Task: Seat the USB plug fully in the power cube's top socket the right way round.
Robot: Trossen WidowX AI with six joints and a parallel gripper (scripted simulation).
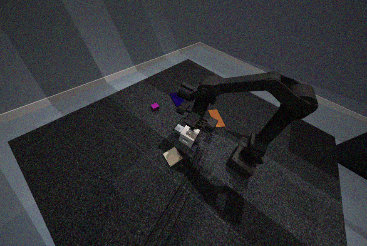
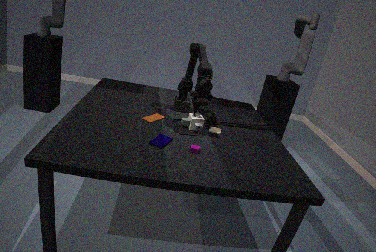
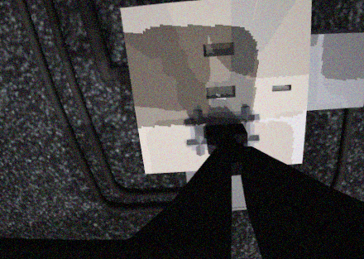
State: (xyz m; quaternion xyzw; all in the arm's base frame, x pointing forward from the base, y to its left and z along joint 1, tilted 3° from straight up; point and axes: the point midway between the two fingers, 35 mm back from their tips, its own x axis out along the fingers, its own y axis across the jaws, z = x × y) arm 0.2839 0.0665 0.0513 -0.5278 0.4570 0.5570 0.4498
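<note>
Now: gripper tip 20 mm above the dark USB plug. Round my gripper tip: cream block (10 mm behind, 150 mm to the left, 100 mm below); then magenta cube (290 mm ahead, 90 mm below); then orange flat tile (40 mm behind, 230 mm to the right, 100 mm below).
</note>
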